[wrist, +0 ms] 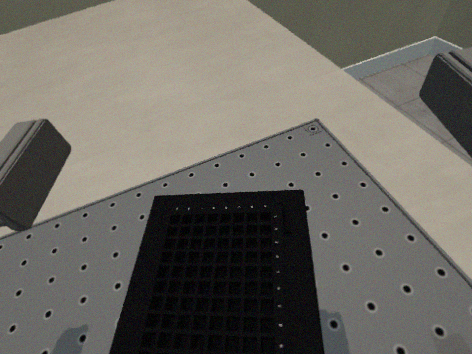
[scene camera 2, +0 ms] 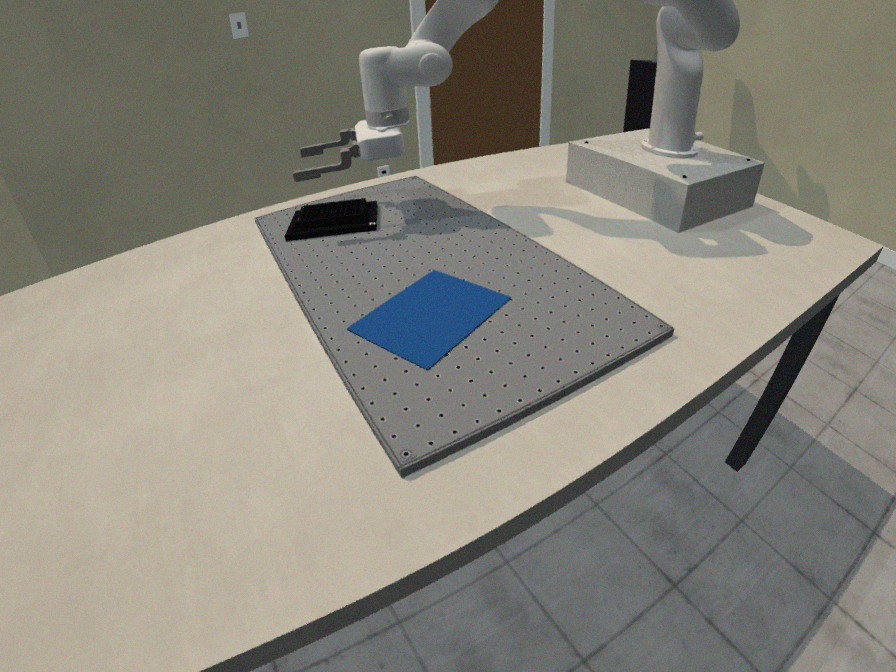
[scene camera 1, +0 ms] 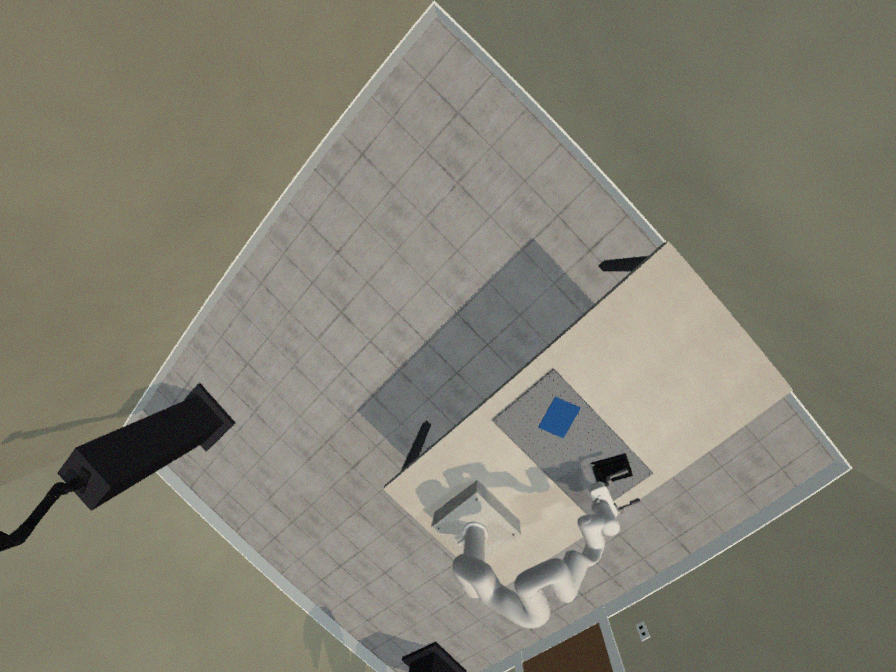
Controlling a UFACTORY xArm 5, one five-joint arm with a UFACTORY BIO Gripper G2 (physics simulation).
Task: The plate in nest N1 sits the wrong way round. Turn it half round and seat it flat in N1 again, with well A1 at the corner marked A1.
Observation:
The pictures show: the gripper, a black well plate, a flat blue rectangle and a black nest.

